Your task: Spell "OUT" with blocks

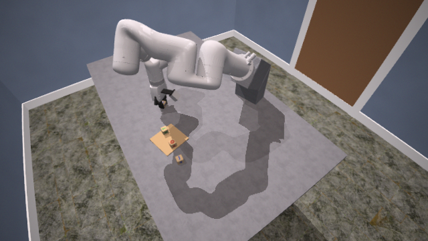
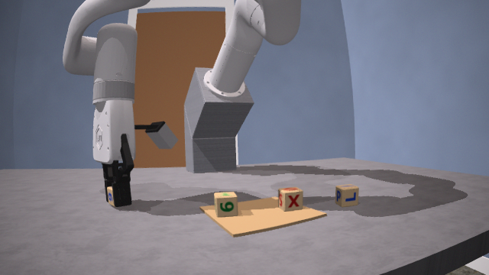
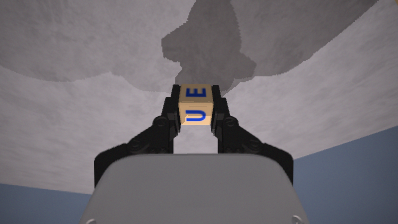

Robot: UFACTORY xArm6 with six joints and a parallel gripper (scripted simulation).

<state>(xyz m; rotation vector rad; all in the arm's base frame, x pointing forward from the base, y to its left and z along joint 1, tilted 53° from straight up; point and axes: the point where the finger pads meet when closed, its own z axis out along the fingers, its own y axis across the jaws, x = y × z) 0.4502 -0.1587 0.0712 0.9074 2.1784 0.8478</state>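
Right now my hand is 1 cm past the tan mat, 24 cm to the right of it and 2 cm above it. The rest, counted from my hand: block 2 cm behind, 28 cm to the left, 1 cm below.
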